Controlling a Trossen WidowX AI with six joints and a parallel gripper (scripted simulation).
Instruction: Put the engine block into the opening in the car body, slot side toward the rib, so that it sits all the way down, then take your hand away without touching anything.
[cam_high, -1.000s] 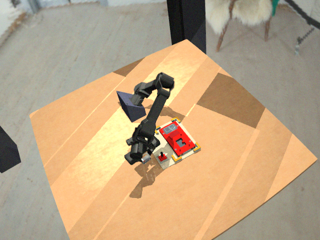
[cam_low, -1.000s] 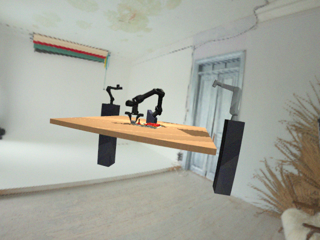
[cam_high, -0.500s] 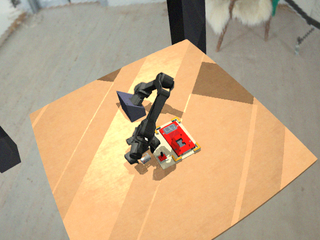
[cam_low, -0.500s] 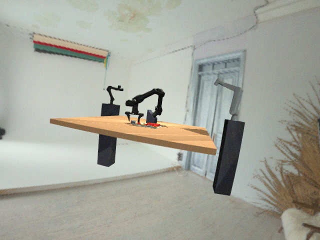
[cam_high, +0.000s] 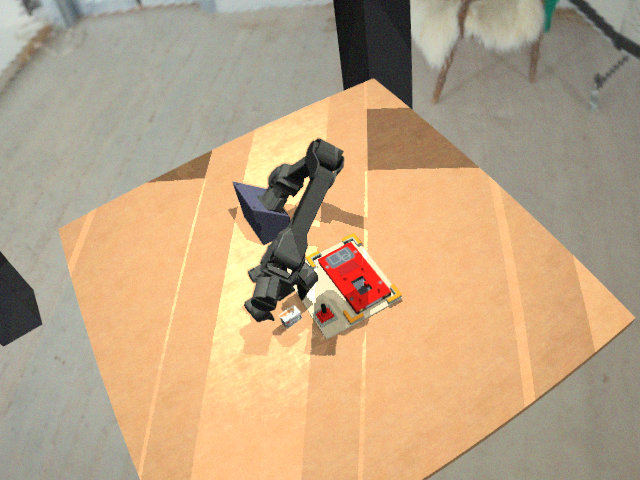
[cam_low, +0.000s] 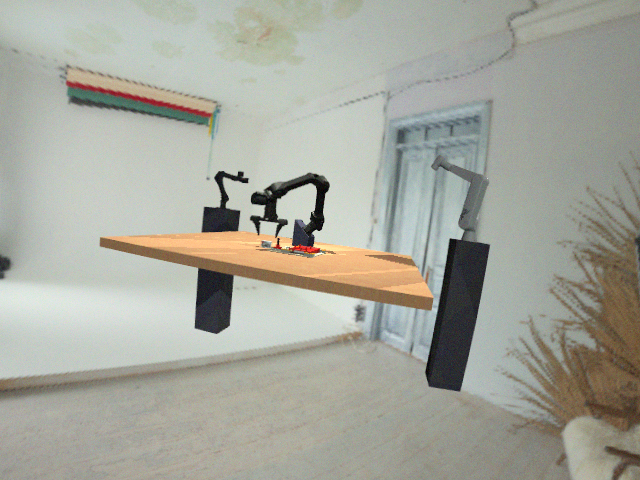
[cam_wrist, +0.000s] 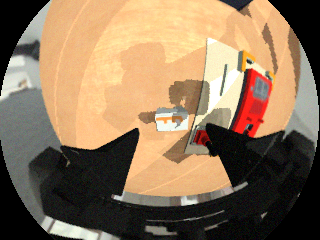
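The engine block lies 4 cm below my gripper tip. From my gripper tip the other things lie so: black upright stick: 4 cm ahead, 8 cm to the left, 2 cm below.
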